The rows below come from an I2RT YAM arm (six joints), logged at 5 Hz.
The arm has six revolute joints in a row. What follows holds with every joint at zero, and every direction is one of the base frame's. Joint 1 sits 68 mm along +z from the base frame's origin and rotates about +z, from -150 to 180 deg. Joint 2 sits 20 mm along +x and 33.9 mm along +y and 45.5 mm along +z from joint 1 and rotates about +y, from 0 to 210 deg. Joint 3 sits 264 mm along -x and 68.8 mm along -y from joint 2 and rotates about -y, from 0 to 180 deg. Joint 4 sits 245 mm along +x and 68.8 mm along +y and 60 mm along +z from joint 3 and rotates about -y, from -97 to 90 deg. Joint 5 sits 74 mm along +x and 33.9 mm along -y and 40.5 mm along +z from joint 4 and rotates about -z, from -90 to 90 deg. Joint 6 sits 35.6 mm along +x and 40.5 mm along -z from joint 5 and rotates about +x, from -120 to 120 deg. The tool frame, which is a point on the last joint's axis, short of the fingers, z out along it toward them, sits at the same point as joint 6; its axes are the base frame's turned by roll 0, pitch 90 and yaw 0 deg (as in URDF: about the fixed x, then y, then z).
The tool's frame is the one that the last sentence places.
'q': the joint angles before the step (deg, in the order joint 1, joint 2, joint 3, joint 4, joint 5, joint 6). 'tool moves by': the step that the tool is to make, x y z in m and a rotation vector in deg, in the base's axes. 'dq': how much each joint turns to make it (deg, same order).
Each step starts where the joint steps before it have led.
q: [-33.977, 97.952, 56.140, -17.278, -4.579, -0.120]
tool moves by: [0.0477, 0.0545, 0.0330, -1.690, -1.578, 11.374]
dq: [11.862, -0.068, 7.604, -5.486, 0.893, 0.016]
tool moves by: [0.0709, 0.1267, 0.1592, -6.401, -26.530, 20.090]
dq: [21.344, -0.653, 27.388, -0.917, 1.297, -0.145]
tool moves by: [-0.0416, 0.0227, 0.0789, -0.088, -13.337, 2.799]
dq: [3.642, -8.238, 4.296, 0.799, 0.889, 0.019]
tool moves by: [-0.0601, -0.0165, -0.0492, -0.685, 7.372, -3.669]
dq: [-2.445, -14.054, -20.449, -0.993, 1.314, -0.021]
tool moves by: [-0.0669, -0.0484, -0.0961, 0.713, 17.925, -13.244]
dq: [-11.484, -11.845, -22.872, -6.853, 2.064, 0.205]
